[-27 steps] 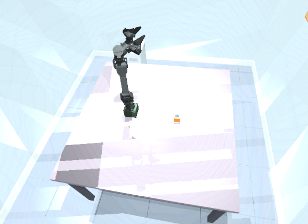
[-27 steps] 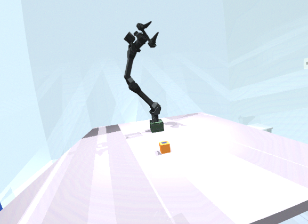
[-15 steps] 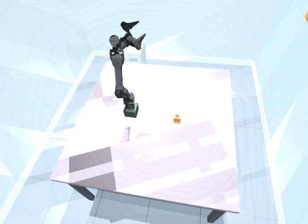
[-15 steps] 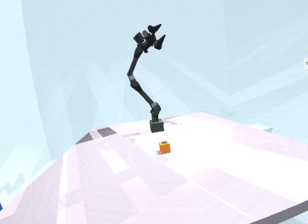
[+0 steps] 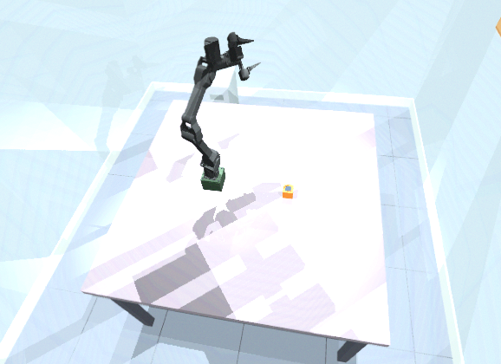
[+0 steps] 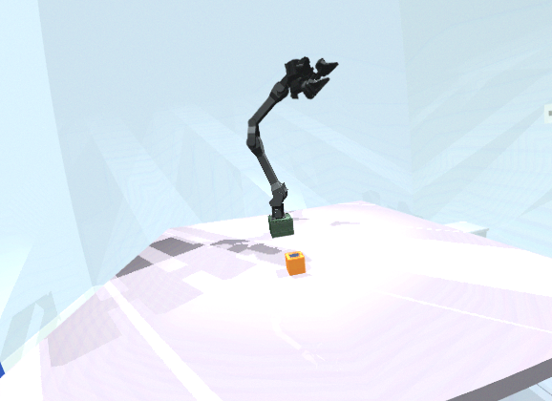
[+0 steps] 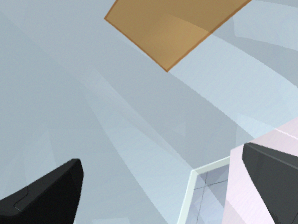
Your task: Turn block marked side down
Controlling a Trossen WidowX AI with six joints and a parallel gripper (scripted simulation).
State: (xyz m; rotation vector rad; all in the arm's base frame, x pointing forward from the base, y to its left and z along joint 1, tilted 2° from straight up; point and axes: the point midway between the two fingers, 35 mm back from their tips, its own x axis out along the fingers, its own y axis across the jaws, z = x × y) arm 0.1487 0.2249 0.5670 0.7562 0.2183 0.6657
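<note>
Right now my gripper tip is 20 cm short of the orange block, 23 cm to the left of it and 60 cm above it.
</note>
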